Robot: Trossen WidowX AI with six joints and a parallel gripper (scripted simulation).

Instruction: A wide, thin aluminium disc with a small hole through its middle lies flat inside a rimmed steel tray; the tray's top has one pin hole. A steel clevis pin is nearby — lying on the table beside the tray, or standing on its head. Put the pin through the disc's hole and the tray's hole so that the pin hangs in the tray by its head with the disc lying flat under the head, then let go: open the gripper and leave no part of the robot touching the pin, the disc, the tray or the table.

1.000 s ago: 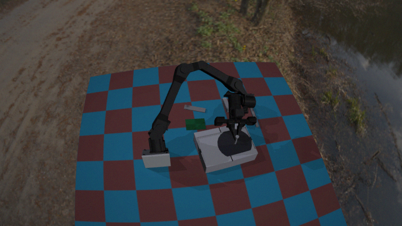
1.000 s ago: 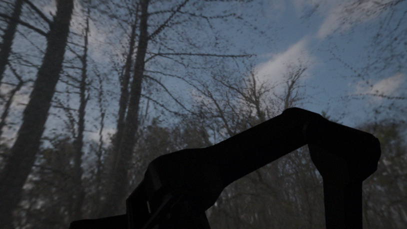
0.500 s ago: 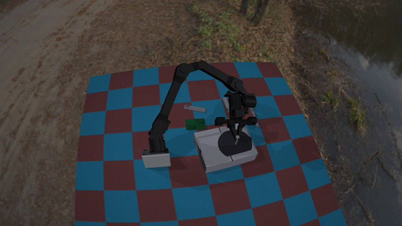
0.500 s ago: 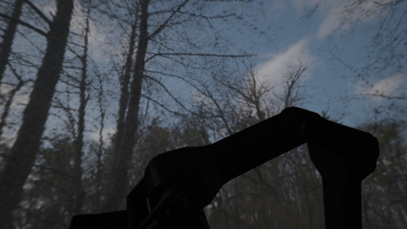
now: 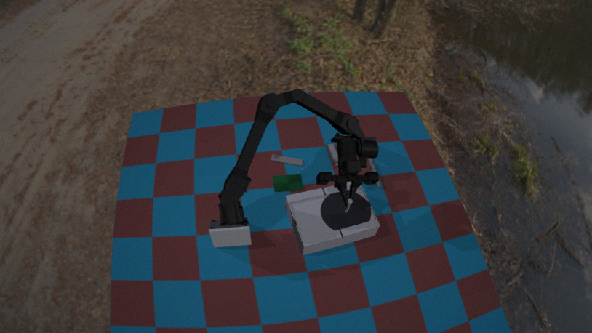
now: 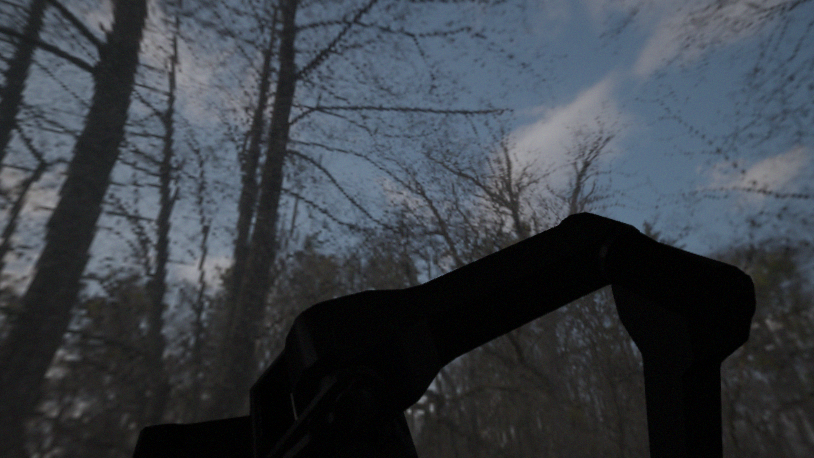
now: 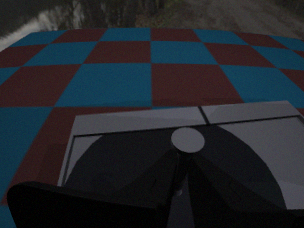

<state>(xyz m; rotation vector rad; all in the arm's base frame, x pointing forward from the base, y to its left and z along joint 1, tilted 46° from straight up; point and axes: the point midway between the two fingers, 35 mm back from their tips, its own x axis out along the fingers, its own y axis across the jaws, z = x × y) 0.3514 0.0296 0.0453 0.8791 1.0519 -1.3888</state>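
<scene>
My gripper tip is 1 cm to the right of the steel clevis pin and 1 cm above it. Also, from my gripper tip: steel tray (5 cm below, 4 cm behind, 1 cm to the left); then flat green piece (17 cm to the left, 16 cm behind, 9 cm below); then dark round disc (3 cm below).
</scene>
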